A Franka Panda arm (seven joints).
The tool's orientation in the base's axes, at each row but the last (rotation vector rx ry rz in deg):
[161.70 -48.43 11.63]
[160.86 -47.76 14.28]
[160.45 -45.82 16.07]
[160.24 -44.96 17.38]
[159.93 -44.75 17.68]
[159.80 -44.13 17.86]
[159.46 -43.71 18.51]
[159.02 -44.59 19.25]
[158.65 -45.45 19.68]
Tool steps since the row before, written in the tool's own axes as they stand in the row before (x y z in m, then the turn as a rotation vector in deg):
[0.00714 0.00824 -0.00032 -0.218 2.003 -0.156]
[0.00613 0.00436 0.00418 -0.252 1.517 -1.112]
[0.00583 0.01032 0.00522 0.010 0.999 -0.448]
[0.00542 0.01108 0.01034 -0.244 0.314 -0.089]
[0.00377 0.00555 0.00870 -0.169 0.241 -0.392]
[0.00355 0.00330 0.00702 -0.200 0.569 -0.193]
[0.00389 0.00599 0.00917 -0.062 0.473 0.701]
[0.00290 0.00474 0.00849 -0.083 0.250 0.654]
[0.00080 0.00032 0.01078 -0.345 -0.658 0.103]
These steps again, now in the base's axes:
[0.00131 -0.01047 0.00278 -1.304 -1.493 0.392]
[0.00309 -0.00776 -0.00207 -1.163 -0.847 1.238]
[-0.00004 -0.01279 -0.00203 -0.584 -0.718 0.585]
[0.00007 -0.01460 -0.00677 -0.383 -0.120 0.071]
[0.00143 -0.00880 -0.00642 -0.324 -0.013 0.368]
[0.00224 -0.00638 -0.00520 -0.494 -0.327 0.224]
[0.00150 -0.00943 -0.00662 -0.195 -0.565 -0.602]
[0.00120 -0.00777 -0.00642 -0.101 -0.356 -0.600]
[0.00218 -0.00380 -0.00989 0.089 0.680 -0.304]

